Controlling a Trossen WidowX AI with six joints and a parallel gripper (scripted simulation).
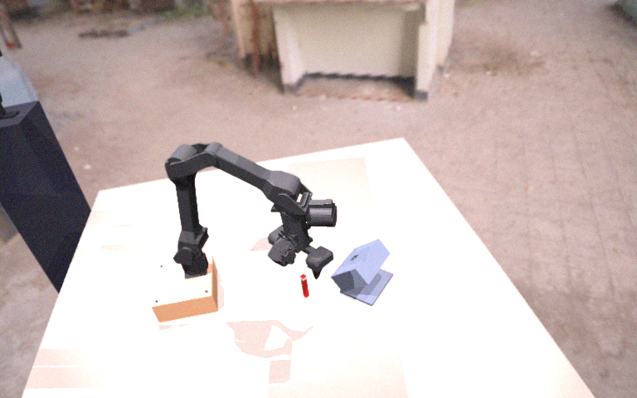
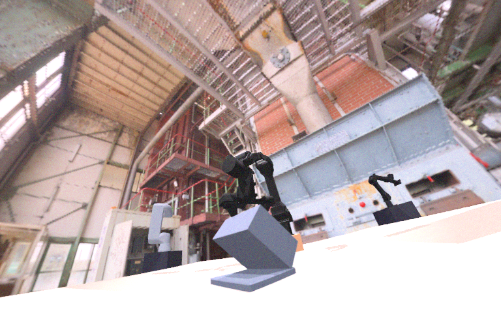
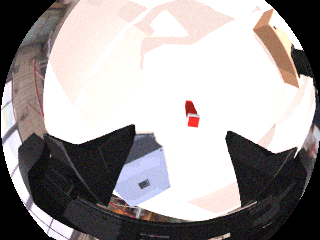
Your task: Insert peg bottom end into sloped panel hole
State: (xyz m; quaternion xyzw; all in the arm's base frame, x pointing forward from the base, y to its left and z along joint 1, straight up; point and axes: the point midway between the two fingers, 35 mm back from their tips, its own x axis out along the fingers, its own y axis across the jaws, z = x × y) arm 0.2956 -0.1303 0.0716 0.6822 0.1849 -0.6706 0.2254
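Now: gripper tip 50 mm above the red peg and 10 mm to the right of it. Round my gripper tip: sloped panel (160 mm ahead, 40 mm below, 20 mm to the left).
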